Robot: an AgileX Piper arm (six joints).
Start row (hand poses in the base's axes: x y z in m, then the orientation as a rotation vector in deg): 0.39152 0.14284 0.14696 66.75 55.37 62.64
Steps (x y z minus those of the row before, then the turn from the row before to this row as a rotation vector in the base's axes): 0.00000 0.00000 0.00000 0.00 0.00 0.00; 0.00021 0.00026 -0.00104 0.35 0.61 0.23; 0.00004 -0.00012 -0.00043 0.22 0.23 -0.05; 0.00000 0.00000 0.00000 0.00 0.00 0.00; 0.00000 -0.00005 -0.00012 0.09 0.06 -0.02; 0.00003 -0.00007 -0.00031 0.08 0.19 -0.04; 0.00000 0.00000 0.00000 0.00 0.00 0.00; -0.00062 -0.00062 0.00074 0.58 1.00 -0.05; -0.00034 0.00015 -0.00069 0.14 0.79 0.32; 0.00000 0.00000 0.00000 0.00 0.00 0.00; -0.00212 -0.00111 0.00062 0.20 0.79 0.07; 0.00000 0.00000 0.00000 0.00 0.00 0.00; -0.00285 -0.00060 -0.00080 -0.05 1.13 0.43; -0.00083 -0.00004 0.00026 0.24 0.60 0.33; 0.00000 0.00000 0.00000 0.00 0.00 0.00; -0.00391 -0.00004 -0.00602 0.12 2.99 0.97; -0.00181 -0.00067 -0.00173 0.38 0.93 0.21; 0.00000 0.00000 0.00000 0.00 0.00 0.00; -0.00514 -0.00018 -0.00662 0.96 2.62 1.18; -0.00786 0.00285 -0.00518 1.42 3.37 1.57; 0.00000 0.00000 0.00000 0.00 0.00 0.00; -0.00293 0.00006 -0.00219 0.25 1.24 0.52; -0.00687 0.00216 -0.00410 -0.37 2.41 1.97
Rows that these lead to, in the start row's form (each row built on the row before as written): 0.39152 0.14284 0.14696 66.75 55.37 62.64; 0.39173 0.14310 0.14592 67.34 55.84 62.73; 0.39177 0.14298 0.14549 67.69 55.89 62.71; 0.39177 0.14298 0.14549 67.69 55.89 62.71; 0.39177 0.14293 0.14537 67.81 55.88 62.72; 0.39180 0.14286 0.14506 68.01 55.96 62.64; 0.39180 0.14286 0.14506 68.01 55.96 62.64; 0.39118 0.14224 0.14580 69.15 56.44 62.45; 0.39084 0.14239 0.14511 69.66 57.21 62.38; 0.39084 0.14239 0.14511 69.66 57.21 62.38; 0.38872 0.14128 0.14573 70.31 57.77 62.15; 0.38872 0.14128 0.14573 70.31 57.77 62.15; 0.38587 0.14068 0.14493 70.84 58.96 61.87; 0.38504 0.14064 0.14519 71.29 59.55 61.96; 0.38504 0.14064 0.14519 71.29 59.55 61.96; 0.38113 0.14060 0.13917 72.95 62.47 61.20; 0.37932 0.13993 0.13744 73.77 63.17 61.11; 0.37932 0.13993 0.13744 73.77 63.17 61.11; 0.37418 0.13975 0.13082 75.75 65.63 61.21; 0.36632 0.14260 0.12564 78.41 68.78 61.46; 0.36632 0.14260 0.12564 78.41 68.78 61.46; 0.36339 0.14266 0.12345 79.21 70.00 61.30; 0.35652 0.14482 0.11935 79.63 73.49 60.99
